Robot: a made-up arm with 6 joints.
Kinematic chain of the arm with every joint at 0, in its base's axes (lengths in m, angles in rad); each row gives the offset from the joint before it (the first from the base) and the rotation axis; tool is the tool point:
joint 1: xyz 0 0 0.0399 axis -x
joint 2: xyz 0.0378 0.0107 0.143 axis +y
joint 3: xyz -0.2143 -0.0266 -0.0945 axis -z
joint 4: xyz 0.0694 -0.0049 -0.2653 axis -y
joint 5: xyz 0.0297 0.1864 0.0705 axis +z
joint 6: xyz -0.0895 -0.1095 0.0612 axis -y
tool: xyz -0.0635 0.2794 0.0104
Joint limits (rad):
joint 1: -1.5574..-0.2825
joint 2: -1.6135..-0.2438
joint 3: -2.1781..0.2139
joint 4: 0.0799..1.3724
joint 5: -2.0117..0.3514
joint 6: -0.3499..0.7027
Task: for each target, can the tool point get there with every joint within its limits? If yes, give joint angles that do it. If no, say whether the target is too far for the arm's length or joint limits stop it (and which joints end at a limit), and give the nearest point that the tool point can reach.
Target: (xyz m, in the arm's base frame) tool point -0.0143 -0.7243 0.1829
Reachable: no: joint limits stop it (at a limit: joint 1, joint 2, joint 3, joint 4, joint 5, joint 6) | nearest point 0.2095 -0.2793 0.1990 | short by 0.498 m
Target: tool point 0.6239 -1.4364 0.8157
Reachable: no: too far | nearest point 0.2773 -0.2652 0.2802 | short by 1.334 m
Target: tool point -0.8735 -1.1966 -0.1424
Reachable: no: too far | nearest point -0.3901 -0.2303 -0.2206 | short by 1.083 m
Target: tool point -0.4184 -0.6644 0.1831
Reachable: no: joint limits stop it (at a limit: joint 1, joint 2, joint 3, joint 4, joint 6) | nearest point -0.3529 -0.1951 -0.0864 | short by 0.545 m
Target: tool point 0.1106 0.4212 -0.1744
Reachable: yes | joints -0.6202 -1.3275 -0.9038 1.2515 -1.1442 0.2849
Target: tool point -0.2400 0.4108 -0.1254
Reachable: yes | joints -0.5012 -0.5660 -0.7870 0.8145 -0.7371 0.5120
